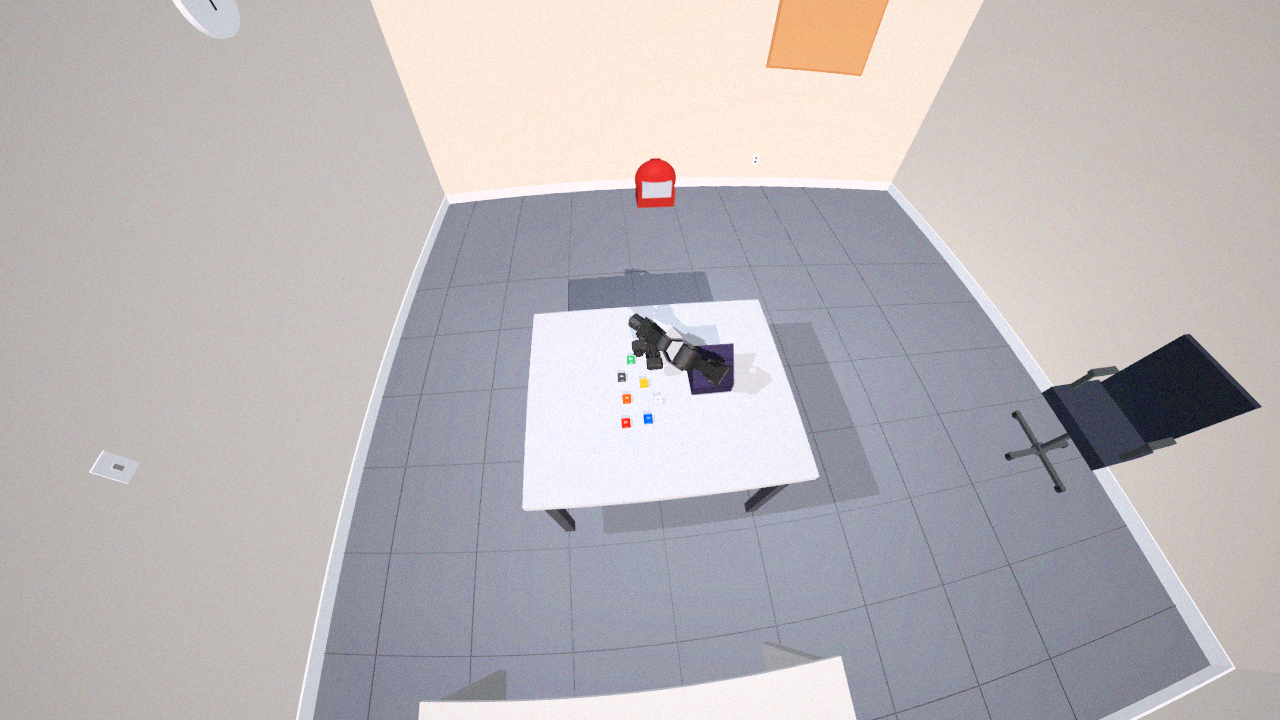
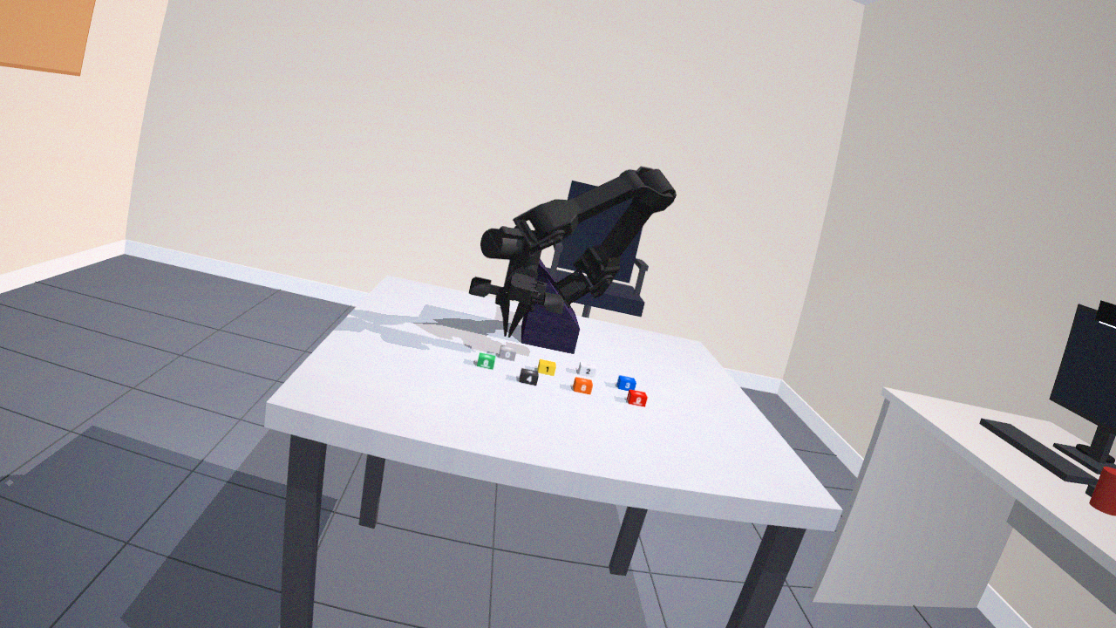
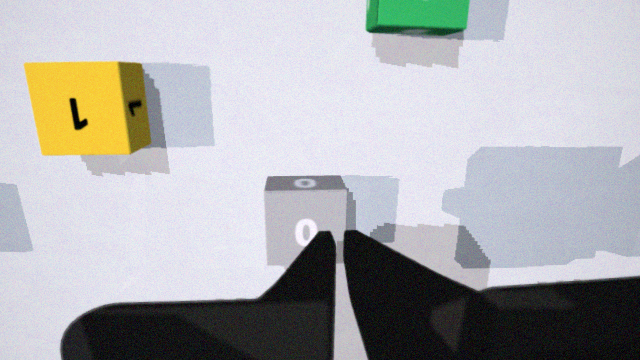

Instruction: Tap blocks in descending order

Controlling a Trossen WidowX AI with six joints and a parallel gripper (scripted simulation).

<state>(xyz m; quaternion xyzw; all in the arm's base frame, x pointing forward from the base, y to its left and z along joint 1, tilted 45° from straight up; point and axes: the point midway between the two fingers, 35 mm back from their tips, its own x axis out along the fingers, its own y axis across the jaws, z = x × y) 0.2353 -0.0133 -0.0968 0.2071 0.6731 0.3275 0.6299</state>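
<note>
Right now the grey block 0 is 3 cm below my gripper tip, 1 cm to the left of it and 1 cm behind it. The rest, counted from my gripper tip: green block 6: 9 cm ahead, 3 cm below, 2 cm to the right; black block 4: 12 cm ahead, 7 cm to the left, 3 cm below; yellow block marked 1: 9 cm to the left, 3 cm below, 3 cm ahead.
</note>
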